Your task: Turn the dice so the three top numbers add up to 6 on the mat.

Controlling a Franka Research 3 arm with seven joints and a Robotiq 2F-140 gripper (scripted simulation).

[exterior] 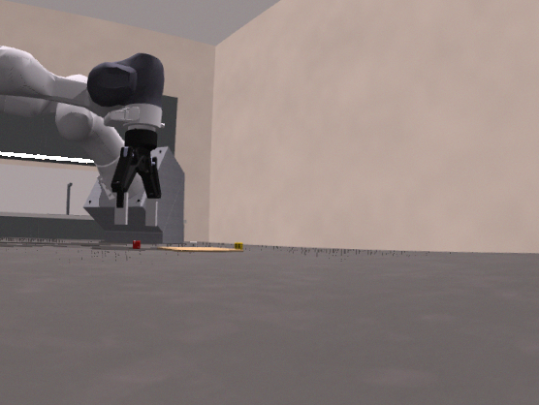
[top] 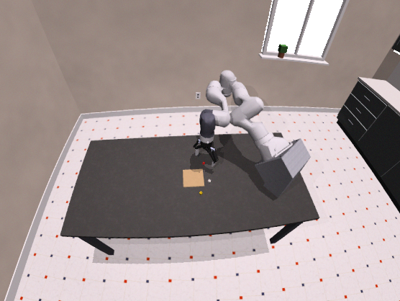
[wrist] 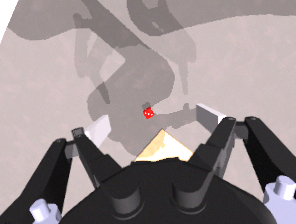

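The red die lies 5 cm below my hand and 1 cm ahead of it. The rest, counted from my hand: tan mat: 12 cm ahead, 8 cm to the left, 6 cm below; yellow die: 21 cm to the left, 11 cm ahead, 5 cm below; white die: 15 cm to the left, 5 cm below, 3 cm ahead.
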